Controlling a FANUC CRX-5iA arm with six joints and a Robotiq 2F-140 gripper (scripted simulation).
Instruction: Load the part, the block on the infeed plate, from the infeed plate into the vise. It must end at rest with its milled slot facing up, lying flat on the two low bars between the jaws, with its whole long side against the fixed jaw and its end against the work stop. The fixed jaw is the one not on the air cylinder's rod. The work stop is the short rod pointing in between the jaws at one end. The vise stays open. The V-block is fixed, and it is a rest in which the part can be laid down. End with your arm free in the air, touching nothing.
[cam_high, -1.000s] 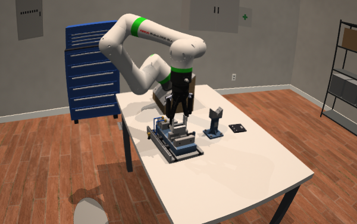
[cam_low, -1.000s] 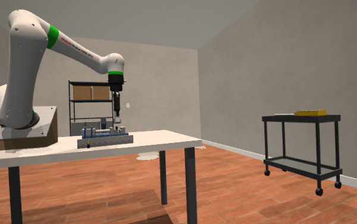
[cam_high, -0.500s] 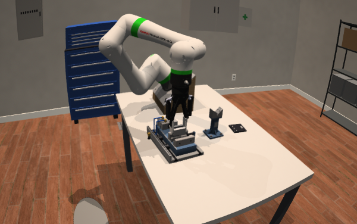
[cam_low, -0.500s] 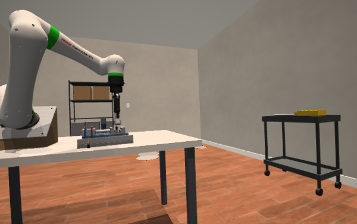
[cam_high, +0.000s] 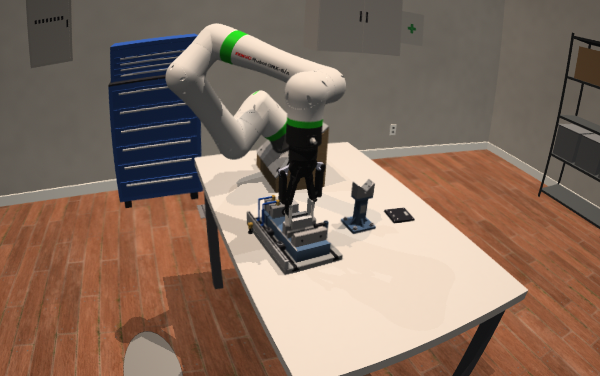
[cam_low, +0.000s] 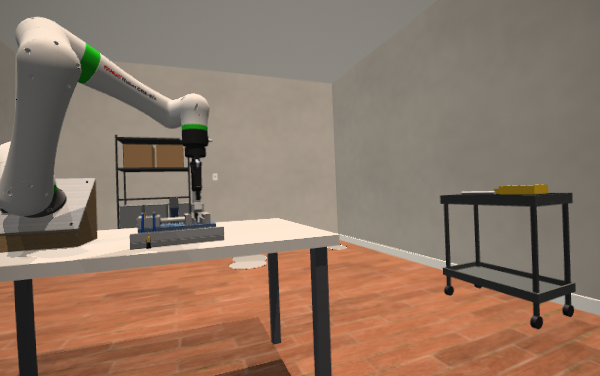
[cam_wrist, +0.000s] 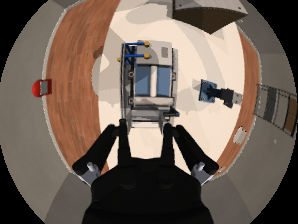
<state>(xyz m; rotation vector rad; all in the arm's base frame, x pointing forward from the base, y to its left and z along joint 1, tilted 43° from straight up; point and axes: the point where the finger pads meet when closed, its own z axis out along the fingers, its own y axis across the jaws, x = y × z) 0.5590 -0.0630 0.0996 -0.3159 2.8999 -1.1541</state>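
Right now the part is 2 cm below my hand. Round my hand: dark infeed plate (43 cm to the left, 14 cm below, 14 cm behind).
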